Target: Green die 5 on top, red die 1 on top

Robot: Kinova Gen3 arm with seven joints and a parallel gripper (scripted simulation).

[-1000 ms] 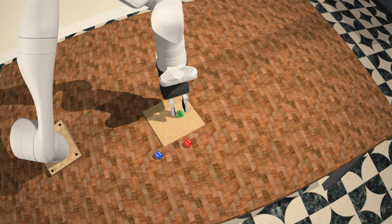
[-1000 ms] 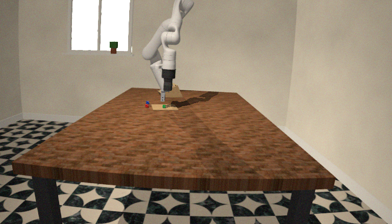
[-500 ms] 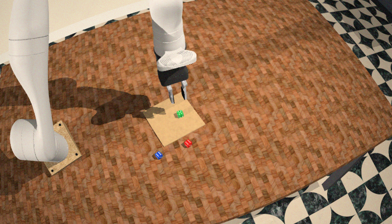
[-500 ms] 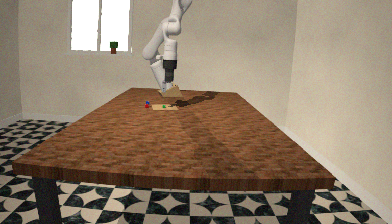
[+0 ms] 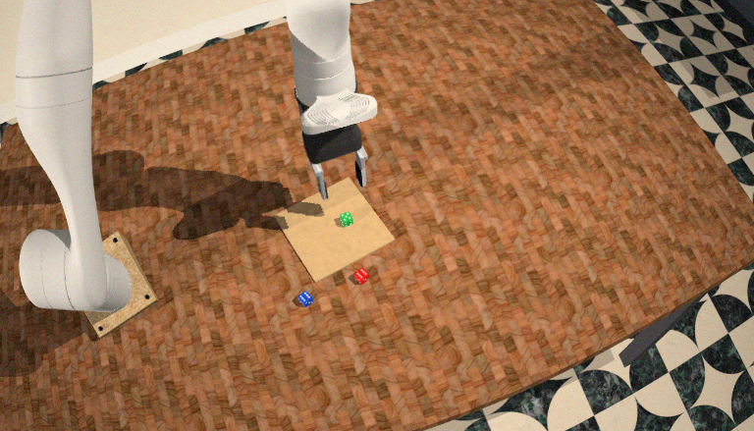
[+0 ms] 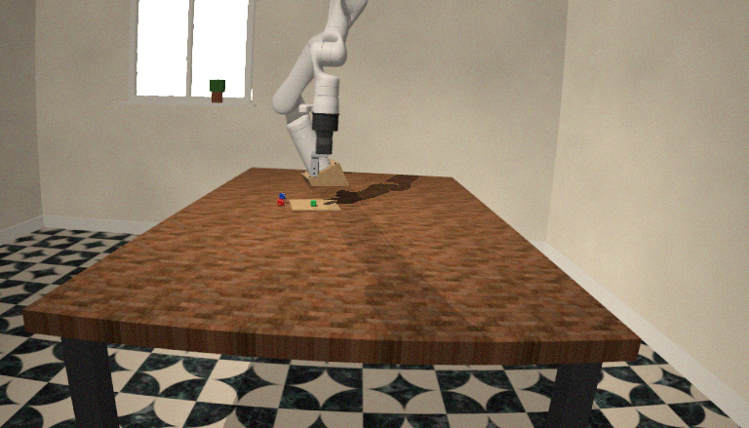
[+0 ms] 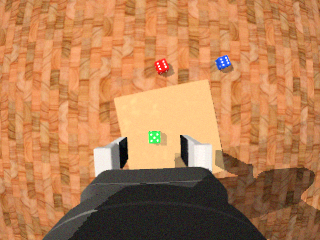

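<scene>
Now: hand 3 cm past the red die, 10 cm to the left of it and 11 cm above it. From my hand the other things lie so: tan mat (2 cm behind, 11 cm below); then green die (10 cm below); then blue die (12 cm behind, 9 cm to the right, 11 cm below).
</scene>
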